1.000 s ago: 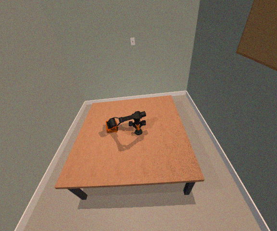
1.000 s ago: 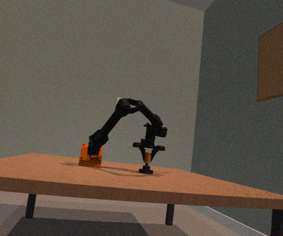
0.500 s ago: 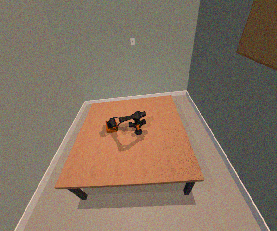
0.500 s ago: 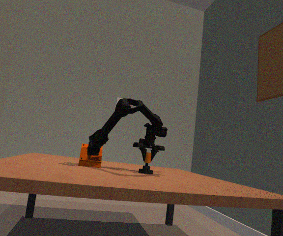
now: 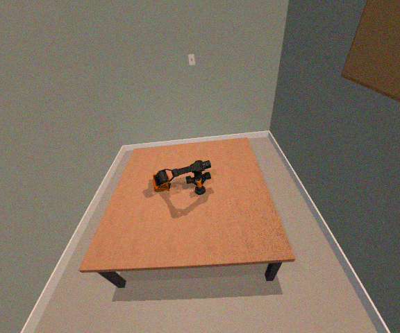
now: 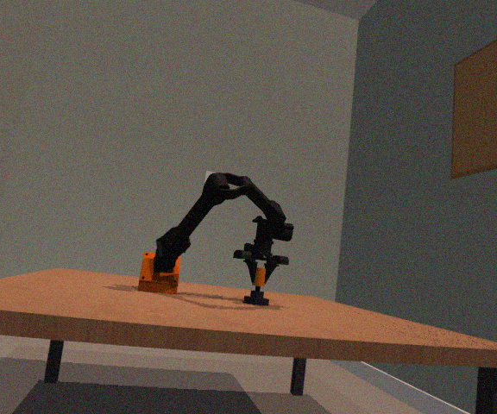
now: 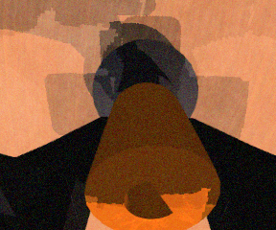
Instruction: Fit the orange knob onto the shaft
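My gripper tip is 20 mm below the orange knob. Round my gripper tip: pedestal (40 mm below).
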